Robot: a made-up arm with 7 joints. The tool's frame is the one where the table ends. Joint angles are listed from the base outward.
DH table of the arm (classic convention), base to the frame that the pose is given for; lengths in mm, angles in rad. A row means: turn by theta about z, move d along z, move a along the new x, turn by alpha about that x. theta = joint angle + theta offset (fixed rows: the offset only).
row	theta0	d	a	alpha
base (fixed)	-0.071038	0	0	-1.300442
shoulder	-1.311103	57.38	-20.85	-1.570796
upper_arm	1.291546	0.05	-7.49	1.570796
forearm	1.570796	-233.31	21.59	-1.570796
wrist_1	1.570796	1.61	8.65	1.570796
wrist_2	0	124.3	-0.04	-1.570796
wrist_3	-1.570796	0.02	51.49	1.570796
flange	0	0.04	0	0
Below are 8 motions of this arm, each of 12 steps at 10 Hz.
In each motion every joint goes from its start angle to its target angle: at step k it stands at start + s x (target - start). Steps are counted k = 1, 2, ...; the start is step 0. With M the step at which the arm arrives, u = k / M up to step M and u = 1 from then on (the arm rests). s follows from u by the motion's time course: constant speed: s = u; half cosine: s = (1 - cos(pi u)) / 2; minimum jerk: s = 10 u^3 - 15 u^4 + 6 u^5.
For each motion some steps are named. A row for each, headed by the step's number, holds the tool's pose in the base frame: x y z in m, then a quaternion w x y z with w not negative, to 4 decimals.
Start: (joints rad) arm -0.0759 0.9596 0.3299 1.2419 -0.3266 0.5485 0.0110
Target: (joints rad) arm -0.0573 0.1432 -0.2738 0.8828 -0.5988 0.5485 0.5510
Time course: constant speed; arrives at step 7
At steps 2, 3, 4, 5, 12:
2: 0.0138 0.3314 -0.3055 0.6033 0.0906 0.6847 0.3987
3: 0.0150 0.2892 -0.3373 0.6057 0.0911 0.7039 0.3596
4: 0.0163 0.2421 -0.3635 0.6110 0.0884 0.7194 0.3182
5: 0.0178 0.1909 -0.3831 0.6186 0.0823 0.7313 0.2753
12: 0.0214 0.0804 -0.3997 0.6389 0.0592 0.7440 0.1866

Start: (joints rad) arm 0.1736 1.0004 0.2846 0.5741 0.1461 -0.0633 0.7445
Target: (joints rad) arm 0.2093 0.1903 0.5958 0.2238 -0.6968 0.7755 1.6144
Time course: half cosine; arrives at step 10
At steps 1, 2, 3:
1: 0.0709 0.3757 -0.1888 0.6603 0.6015 0.1403 0.4272
2: 0.0646 0.3689 -0.2013 0.6523 0.5635 0.1544 0.4829
3: 0.0546 0.3567 -0.2205 0.6306 0.5029 0.1847 0.5615

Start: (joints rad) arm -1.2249 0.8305 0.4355 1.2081 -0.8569 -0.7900 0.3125
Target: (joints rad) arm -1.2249 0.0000 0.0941 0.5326 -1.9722 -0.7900 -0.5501
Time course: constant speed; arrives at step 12
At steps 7, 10, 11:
7: 0.3810 0.1539 -0.0703 0.6834 -0.5563 -0.4460 0.1567
10: 0.3855 0.0713 -0.0778 0.5864 -0.6787 -0.4411 0.0306
11: 0.3831 0.0430 -0.0780 0.5434 -0.7170 -0.4365 -0.0043

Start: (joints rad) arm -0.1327 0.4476 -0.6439 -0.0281 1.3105 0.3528 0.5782
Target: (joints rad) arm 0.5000 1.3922 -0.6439 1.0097 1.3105 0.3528 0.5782
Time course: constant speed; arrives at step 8
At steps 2, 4, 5, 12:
2: 0.0768 0.1731 -0.3149 0.5216 0.8345 -0.0831 -0.1569
4: 0.0099 0.2789 -0.2960 0.3440 0.8939 0.0521 -0.2826
5: -0.0192 0.3286 -0.2663 0.2429 0.9024 0.1123 -0.3377
12: -0.0576 0.4390 -0.1168 0.0893 -0.8514 -0.2451 0.4550

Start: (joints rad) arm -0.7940 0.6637 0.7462 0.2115 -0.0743 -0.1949 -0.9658
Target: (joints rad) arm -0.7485 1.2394 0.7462 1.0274 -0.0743 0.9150 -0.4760
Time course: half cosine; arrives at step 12
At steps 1, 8, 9, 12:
1: 0.2528 0.2943 -0.0350 0.9149 0.2913 -0.2521 -0.1204
8: 0.2054 0.4042 -0.0502 0.9609 -0.0376 0.1793 0.2078
9: 0.1905 0.4136 -0.0498 0.9328 -0.0830 0.2360 0.2595
12: 0.1674 0.4233 -0.0475 0.8795 -0.1467 0.3118 0.3283

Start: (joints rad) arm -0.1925 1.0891 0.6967 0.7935 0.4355 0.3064 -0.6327
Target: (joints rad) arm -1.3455 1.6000 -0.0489 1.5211 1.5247 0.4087 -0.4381
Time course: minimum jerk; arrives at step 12
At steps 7, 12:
7: 0.1689 0.4355 0.0348 0.5178 0.5105 0.5835 0.3617
12: 0.1243 0.4392 0.0985 0.3495 0.5124 0.6567 0.4290

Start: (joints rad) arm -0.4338 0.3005 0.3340 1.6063 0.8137 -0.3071 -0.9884
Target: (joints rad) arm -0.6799 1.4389 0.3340 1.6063 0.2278 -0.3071 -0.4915
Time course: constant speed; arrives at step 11
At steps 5, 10, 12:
5: 0.1485 0.3454 -0.2597 0.7891 0.1810 0.5652 -0.1583
10: 0.1333 0.4435 -0.0675 0.8327 0.3339 0.3964 0.1950
12: 0.1220 0.4516 -0.0262 0.8255 0.3574 0.3494 0.2623

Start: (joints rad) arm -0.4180 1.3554 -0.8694 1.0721 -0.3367 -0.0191 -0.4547
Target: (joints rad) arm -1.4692 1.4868 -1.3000 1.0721 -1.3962 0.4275 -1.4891
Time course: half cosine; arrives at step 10
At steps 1, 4, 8, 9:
1: 0.1414 0.4149 -0.1406 0.6501 0.4477 0.6128 -0.0366
4: 0.1983 0.4070 -0.0916 0.7815 0.2643 0.5621 -0.0595
8: 0.2512 0.3850 0.0101 0.9047 -0.0416 0.3105 -0.2889
9: 0.2540 0.3817 0.0234 0.9025 -0.0718 0.2659 -0.3312

